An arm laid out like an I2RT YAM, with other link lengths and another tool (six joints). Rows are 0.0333 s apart.
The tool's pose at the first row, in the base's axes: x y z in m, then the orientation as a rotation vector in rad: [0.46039, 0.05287, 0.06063, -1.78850, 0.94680, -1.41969]
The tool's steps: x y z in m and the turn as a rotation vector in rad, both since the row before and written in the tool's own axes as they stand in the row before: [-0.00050, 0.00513, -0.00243, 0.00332, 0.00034, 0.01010]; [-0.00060, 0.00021, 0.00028, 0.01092, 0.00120, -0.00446]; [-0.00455, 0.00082, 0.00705, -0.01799, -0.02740, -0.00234]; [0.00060, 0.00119, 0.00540, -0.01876, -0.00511, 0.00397]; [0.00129, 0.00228, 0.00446, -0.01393, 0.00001, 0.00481]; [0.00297, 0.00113, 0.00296, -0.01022, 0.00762, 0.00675]
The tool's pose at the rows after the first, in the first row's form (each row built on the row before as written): [0.45723, 0.05048, 0.05654, -1.77872, 0.95184, -1.41457]; [0.45739, 0.05090, 0.05601, -1.77325, 0.93961, -1.42116]; [0.46353, 0.05480, 0.05176, -1.80307, 0.93908, -1.39050]; [0.46873, 0.05408, 0.04991, -1.81682, 0.95554, -1.37832]; [0.47292, 0.05212, 0.04760, -1.82364, 0.97119, -1.37197]; [0.47612, 0.04919, 0.04738, -1.82230, 0.98913, -1.37320]
